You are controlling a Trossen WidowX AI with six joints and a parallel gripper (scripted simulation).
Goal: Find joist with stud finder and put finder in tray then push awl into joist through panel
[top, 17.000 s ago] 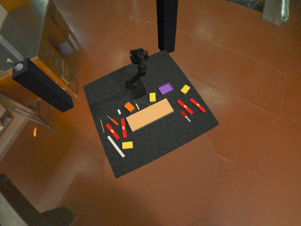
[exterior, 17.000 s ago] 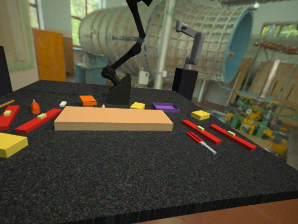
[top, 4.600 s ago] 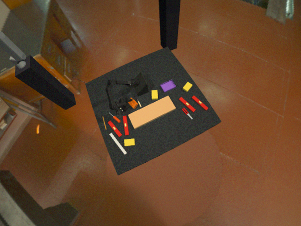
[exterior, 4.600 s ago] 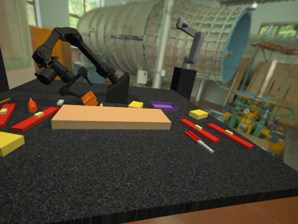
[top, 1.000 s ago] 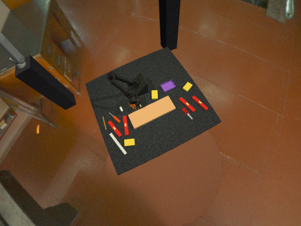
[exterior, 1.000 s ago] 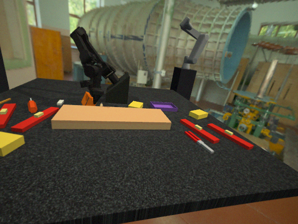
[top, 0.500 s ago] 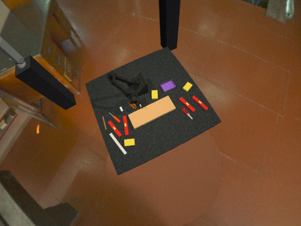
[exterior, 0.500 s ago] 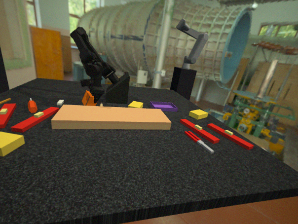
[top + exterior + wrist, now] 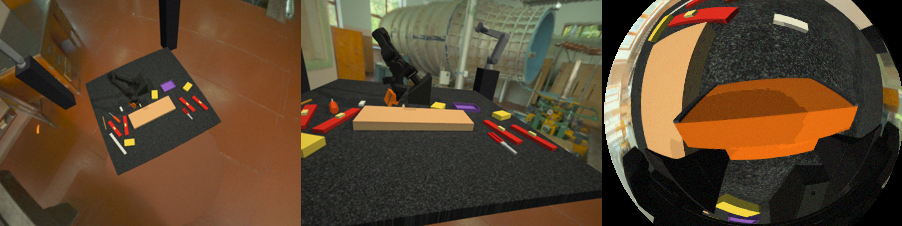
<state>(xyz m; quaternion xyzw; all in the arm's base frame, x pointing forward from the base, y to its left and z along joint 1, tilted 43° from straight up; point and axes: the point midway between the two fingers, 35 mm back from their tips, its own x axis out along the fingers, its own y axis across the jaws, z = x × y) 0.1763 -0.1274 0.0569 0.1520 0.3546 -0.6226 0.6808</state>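
Now: gripper tip 4 cm to the right of the awl and 4 cm above it. The rest, counted from my gripper tip: small white block 18 cm to the right, 4 cm below, 1 cm behind; then pencil 43 cm to the right, 6 cm ahead, 5 cm below; then orange stud finder 1 cm to the right, 1 cm behind.
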